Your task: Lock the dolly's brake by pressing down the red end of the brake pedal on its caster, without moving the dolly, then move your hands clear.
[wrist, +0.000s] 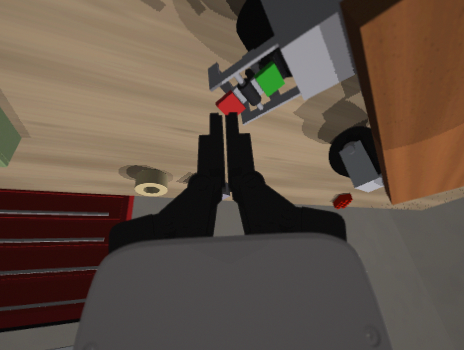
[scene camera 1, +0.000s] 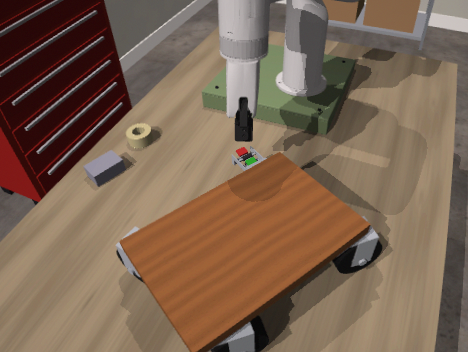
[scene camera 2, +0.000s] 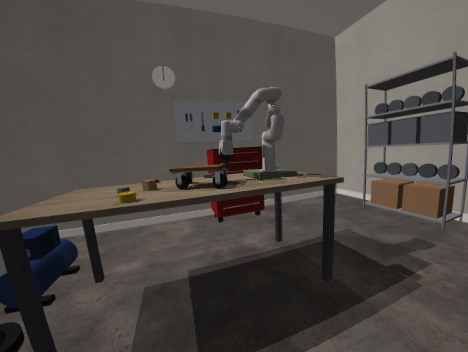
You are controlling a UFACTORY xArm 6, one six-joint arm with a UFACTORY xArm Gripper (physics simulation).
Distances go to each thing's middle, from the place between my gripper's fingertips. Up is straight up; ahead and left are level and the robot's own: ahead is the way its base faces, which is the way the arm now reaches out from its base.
Right now the dolly [scene camera 1: 213, 265] is 190 mm ahead of my hand, 60 mm to the left of it and 60 mm below it. From my hand the other things lie so: grey block [scene camera 1: 102, 169]: 50 mm ahead, 300 mm to the right, 100 mm below.
